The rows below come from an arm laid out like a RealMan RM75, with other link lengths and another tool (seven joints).
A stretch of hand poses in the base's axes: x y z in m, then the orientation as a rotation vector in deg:
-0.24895 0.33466 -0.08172 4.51 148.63 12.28
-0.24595 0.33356 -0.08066 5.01 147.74 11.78
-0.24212 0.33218 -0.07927 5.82 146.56 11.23
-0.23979 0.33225 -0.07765 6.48 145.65 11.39
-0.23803 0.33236 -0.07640 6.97 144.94 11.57
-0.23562 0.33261 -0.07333 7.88 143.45 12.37
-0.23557 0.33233 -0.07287 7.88 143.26 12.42
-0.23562 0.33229 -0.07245 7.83 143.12 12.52
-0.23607 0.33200 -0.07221 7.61 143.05 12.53
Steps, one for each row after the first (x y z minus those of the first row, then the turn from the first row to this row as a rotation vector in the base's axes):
0.00300 -0.00110 0.00106 -0.23 -0.86 -0.54
0.00683 -0.00248 0.00245 -0.42 -1.99 -1.33
0.00916 -0.00241 0.00407 -0.14 -2.82 -1.86
0.01092 -0.00230 0.00532 0.11 -3.47 -2.24
0.01333 -0.00205 0.00839 0.93 -4.83 -2.87
0.01338 -0.00233 0.00885 0.98 -5.01 -2.88
0.01333 -0.00237 0.00927 1.05 -5.15 -2.84
0.01288 -0.00266 0.00951 1.01 -5.24 -2.68

